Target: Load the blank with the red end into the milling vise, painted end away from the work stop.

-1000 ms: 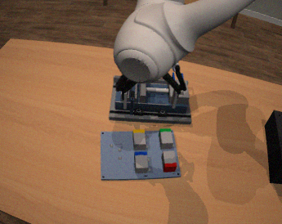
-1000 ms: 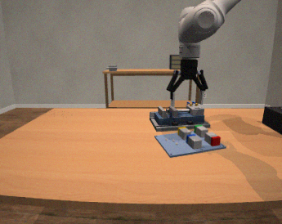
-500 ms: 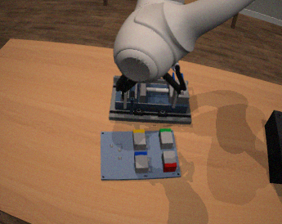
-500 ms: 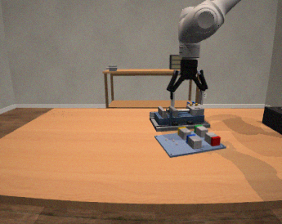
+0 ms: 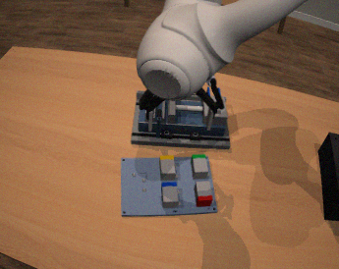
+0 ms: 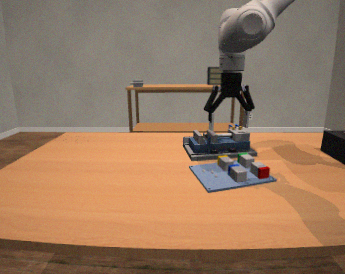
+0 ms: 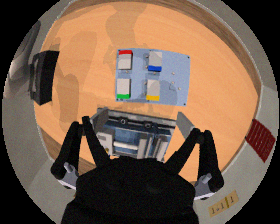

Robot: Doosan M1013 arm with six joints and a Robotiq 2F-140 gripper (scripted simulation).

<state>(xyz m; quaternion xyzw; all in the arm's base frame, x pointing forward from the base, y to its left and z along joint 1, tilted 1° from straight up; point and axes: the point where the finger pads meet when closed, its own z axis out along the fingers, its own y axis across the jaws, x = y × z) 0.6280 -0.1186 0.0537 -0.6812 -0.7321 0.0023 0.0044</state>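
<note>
The yellow-ended blank is 130 mm below my hand, 40 mm to the left of it and 20 mm ahead of it. The rest, counted from my hand: green-ended blank 130 mm below, 70 mm behind, 30 mm to the left; then fixed jaw 150 mm to the right, 80 mm below, 80 mm ahead; then blue-ended blank 130 mm to the left, 130 mm below, 20 mm ahead.
</note>
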